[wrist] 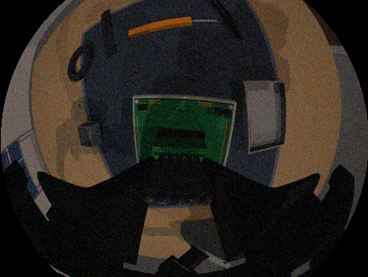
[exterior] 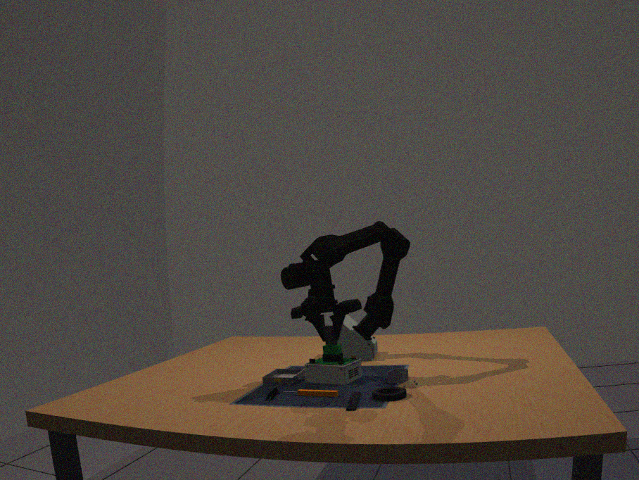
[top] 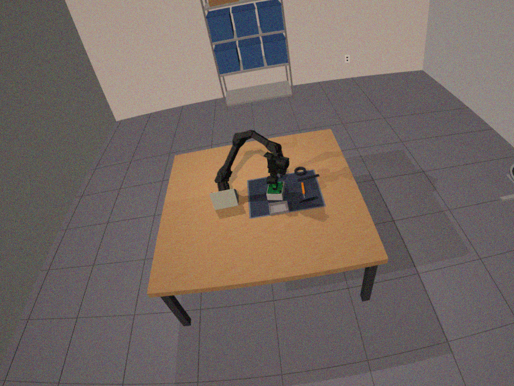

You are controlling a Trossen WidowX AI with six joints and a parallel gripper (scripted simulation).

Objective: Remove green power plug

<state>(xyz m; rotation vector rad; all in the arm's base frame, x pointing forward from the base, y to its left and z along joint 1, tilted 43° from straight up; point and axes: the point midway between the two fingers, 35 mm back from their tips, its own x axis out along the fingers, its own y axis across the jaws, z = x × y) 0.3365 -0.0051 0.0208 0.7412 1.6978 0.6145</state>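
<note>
My gripper tip is 20 mm above the green power plug. From my gripper tip the other things lie so: dark blue mat (110 mm below, 50 mm ahead, 10 mm to the left); grey tray (140 mm to the right, 110 mm below, 10 mm ahead); orange screwdriver (170 mm ahead, 100 mm below, 20 mm to the left).
</note>
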